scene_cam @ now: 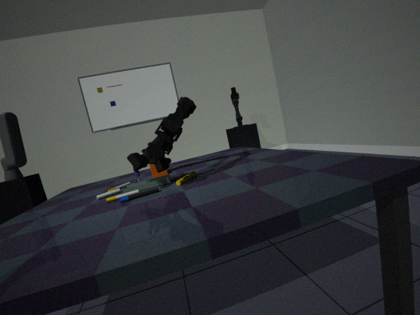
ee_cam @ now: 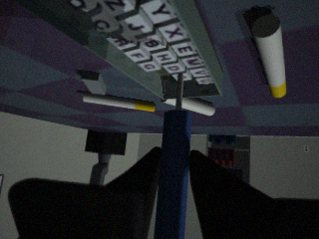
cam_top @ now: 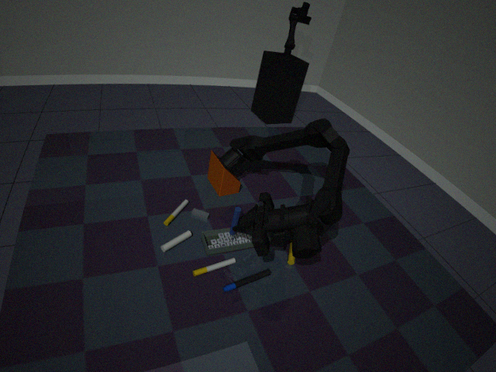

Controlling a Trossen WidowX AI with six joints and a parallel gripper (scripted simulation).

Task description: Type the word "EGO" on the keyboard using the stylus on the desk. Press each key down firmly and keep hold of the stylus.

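My gripper tip is now 8 cm above the E key. The rest, counted from my gripper tip: yellow marker: 19 cm to the left, 8 cm below, 7 cm ahead; then stylus: 1 cm below; then grey eraser: 15 cm behind, 8 cm below, 3 cm to the right.
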